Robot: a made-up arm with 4 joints.
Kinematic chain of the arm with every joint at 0, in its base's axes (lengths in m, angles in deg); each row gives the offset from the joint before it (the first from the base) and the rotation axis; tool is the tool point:
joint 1: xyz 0 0 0.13 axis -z
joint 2: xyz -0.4 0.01 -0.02 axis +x
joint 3: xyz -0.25 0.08 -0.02 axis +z
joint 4: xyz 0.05 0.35 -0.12 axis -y
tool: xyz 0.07 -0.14 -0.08
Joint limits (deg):
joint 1: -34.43..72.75
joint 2: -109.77..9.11
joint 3: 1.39..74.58
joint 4: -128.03..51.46
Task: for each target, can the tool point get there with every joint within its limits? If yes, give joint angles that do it. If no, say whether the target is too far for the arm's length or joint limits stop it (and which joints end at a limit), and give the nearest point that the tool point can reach.
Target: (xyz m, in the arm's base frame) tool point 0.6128 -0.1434 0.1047
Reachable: no: joint limits stop it (at a limit: joint 1, joint 2, joint 3, joint 4) | nearest point 0.1590 0.5718 0.0231 | short by 0.851 m
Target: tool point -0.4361 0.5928 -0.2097
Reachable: yes | joints 37.87 -18.70 21.31 -57.85
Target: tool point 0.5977 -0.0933 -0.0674
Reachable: no: joint limits stop it (at a limit: joint 1, joint 2, joint 3) | nearest point 0.1616 0.5735 0.0041 | short by 0.800 m
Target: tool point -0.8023 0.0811 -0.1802
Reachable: yes | joints 9.92 -63.39 34.39 -102.48
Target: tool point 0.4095 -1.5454 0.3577
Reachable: no: too far | nearest point -0.3137 -0.6032 -0.0808 | short by 1.266 m
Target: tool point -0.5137 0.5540 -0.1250
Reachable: yes | joints 25.56 -4.32 7.23 -87.00
